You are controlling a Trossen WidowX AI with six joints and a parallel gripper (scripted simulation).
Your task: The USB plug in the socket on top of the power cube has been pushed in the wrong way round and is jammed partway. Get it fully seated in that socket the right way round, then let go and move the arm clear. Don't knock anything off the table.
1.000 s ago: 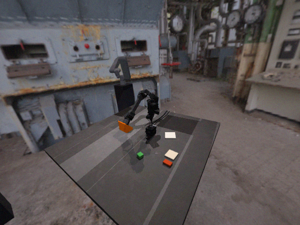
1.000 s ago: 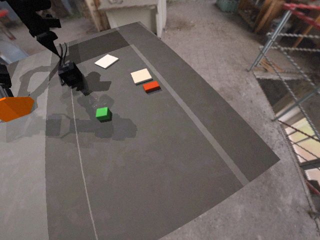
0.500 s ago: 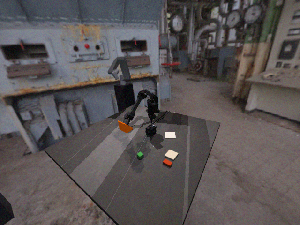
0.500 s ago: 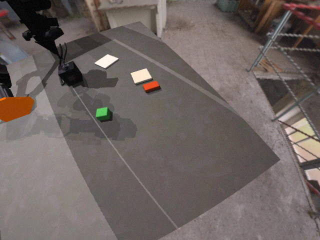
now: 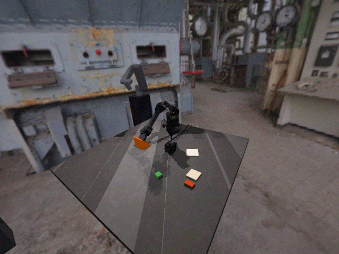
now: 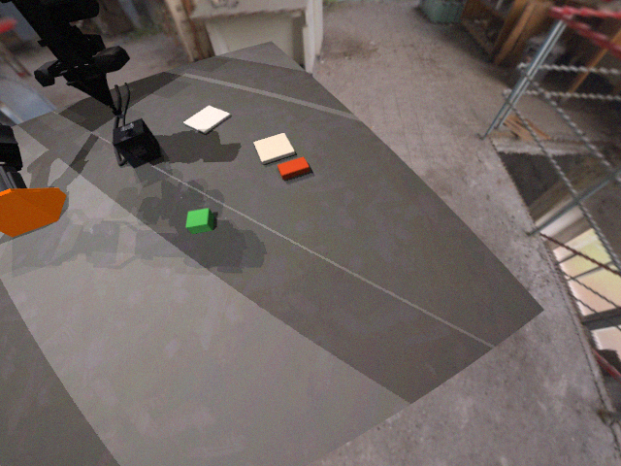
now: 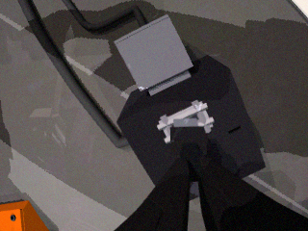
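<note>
Now: gripper tip 20 mm above the USB plug. The rest, counted from my gripper tip: green cube (120 mm ahead, 330 mm to the right, 120 mm below); then beige tile (320 mm ahead, 180 mm to the right, 130 mm below); then red block (340 mm ahead, 280 mm to the right, 130 mm below).
</note>
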